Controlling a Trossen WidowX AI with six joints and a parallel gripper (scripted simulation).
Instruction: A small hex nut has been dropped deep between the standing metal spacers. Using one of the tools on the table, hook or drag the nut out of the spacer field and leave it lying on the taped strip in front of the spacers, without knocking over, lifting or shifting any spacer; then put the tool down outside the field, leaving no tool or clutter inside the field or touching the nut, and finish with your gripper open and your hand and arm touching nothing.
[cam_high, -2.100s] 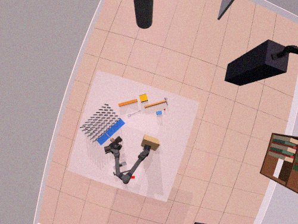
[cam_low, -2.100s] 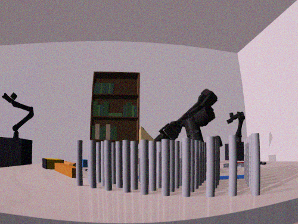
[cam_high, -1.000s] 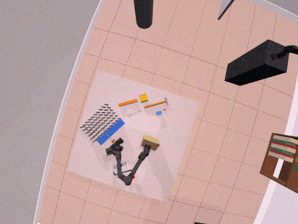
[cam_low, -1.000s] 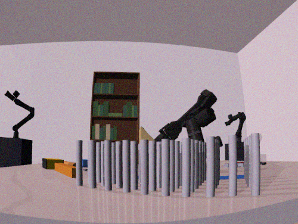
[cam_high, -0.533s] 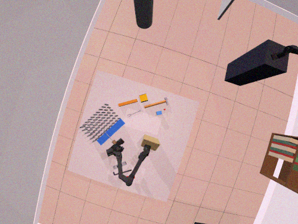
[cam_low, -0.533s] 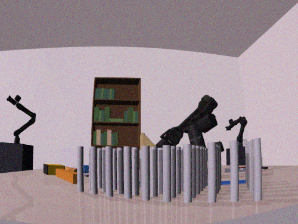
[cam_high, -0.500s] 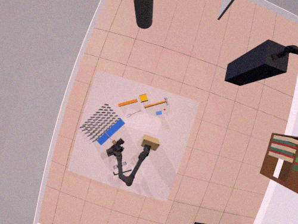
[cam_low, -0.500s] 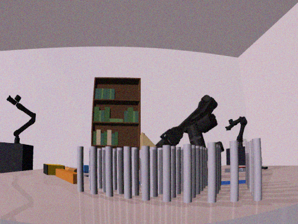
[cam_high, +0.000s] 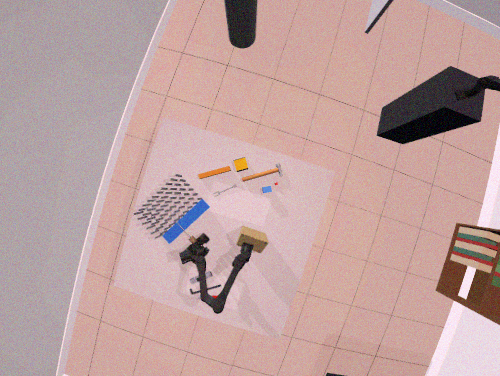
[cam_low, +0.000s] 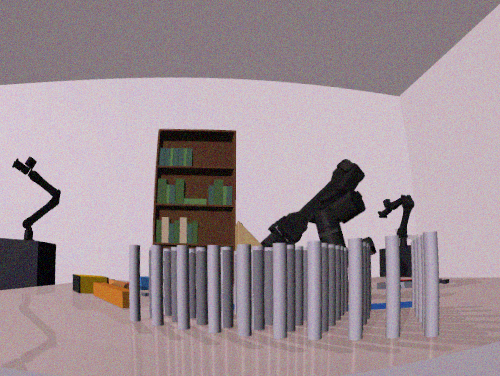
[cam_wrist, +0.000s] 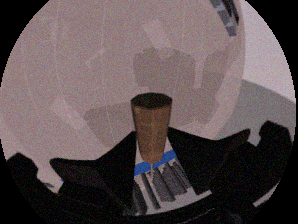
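Now: the grey block 10 cm behind my gripper tip and 24 cm to the left of it. Also, from my gripper tip: red-handled tool 21 cm behind, 37 cm to the left, 1 cm below; then blue taped strip 10 cm ahead, 12 cm to the right, 2 cm below; then orange bar 1 cm behind, 50 cm to the right.
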